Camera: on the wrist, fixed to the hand. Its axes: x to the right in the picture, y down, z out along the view.
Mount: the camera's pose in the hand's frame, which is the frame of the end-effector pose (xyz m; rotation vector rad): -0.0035 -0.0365 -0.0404 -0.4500 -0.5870 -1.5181
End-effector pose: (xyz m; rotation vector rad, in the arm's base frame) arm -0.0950 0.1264 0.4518 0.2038 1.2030 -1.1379
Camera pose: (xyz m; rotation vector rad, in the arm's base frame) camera -0.1483 0.1379 0.4532 -1.5248 0.9238 -1.9039
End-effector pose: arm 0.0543 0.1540 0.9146 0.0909 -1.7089 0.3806
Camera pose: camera 0.1031 0.1313 0.9235 1.1546 -1.7360 -1.2398
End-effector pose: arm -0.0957 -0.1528 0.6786 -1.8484 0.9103 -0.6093
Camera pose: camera -0.1155 -0.1618 0.7286 -2.7052 -0.9932 -0.6374
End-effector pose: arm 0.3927 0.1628 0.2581 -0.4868 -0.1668 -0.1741
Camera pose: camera 0.3865 0.1122 0.2386 -0.7662 -1.0810 -1.5835
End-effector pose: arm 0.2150 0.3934 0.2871 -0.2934 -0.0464 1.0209
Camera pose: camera 0.2506 0.3638 0.2583 -0.2582 -0.8998 -0.4692
